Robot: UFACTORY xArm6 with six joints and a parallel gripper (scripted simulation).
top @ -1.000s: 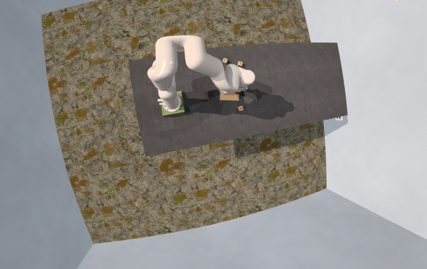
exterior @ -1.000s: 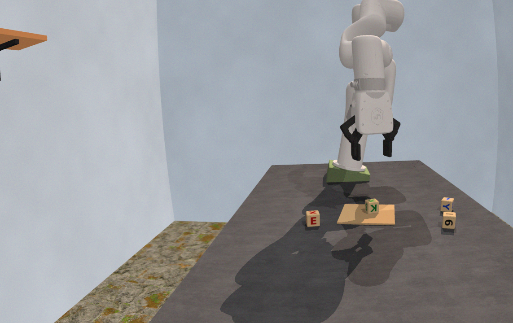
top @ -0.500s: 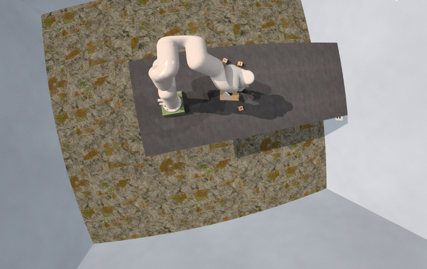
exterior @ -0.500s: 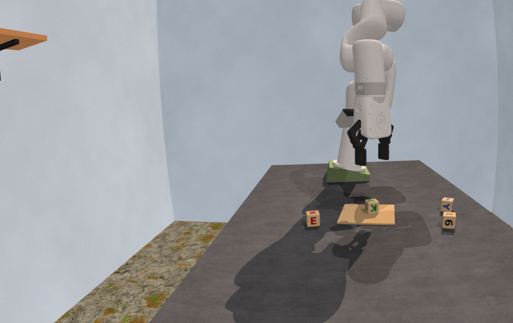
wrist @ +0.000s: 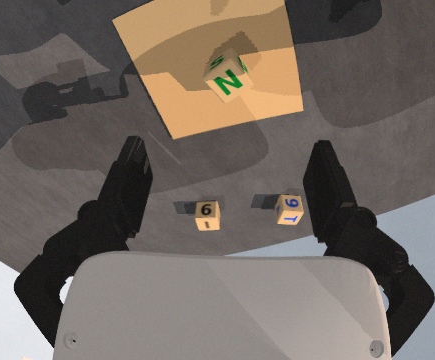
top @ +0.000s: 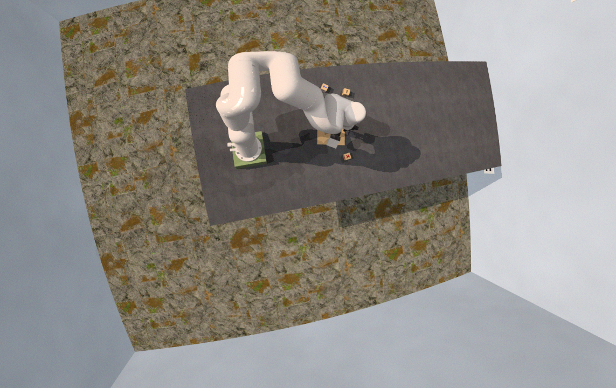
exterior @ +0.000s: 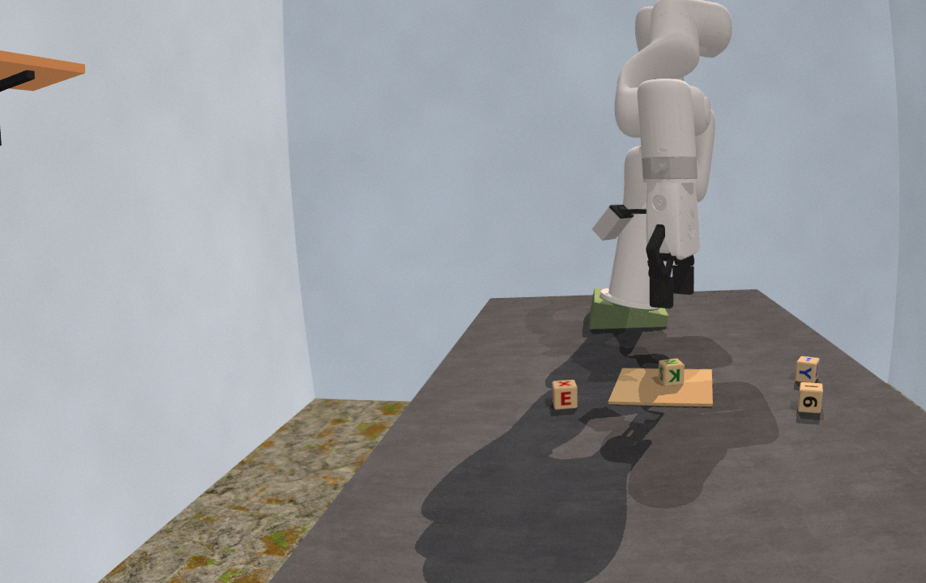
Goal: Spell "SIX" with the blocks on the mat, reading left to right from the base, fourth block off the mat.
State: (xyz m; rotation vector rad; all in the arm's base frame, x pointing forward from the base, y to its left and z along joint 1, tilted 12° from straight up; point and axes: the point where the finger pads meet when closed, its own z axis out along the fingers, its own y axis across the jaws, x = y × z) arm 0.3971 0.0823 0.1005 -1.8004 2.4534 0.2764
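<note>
The S block is 11 cm below my hand. From my hand the other things lie so: X block (9 cm ahead, 14 cm to the right, 12 cm below); then tan mat (1 cm ahead, 1 cm to the right, 13 cm below); then blue-lettered block (3 cm behind, 21 cm to the left, 12 cm below).
</note>
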